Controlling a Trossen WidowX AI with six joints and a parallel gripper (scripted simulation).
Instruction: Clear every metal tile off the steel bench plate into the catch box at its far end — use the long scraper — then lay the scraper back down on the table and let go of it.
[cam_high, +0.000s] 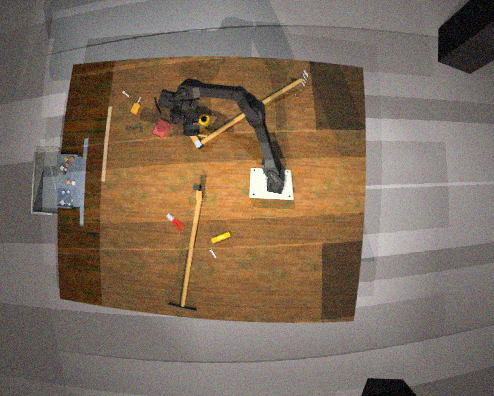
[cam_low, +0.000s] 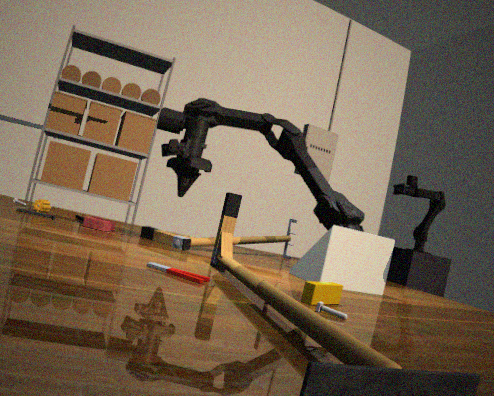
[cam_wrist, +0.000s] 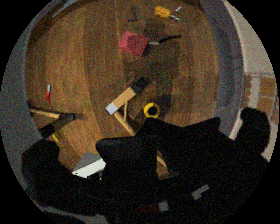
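Now: the long scraper 8 cm behind my gripper tip, 57 cm to the left of it and 6 cm below it. From my gripper tip the other things lie so: red block (18 cm ahead, 4 cm to the left, 11 cm below); yellow tape roll (2 cm behind, 3 cm to the right, 11 cm below); orange item (34 cm ahead, 5 cm to the right, 10 cm below).
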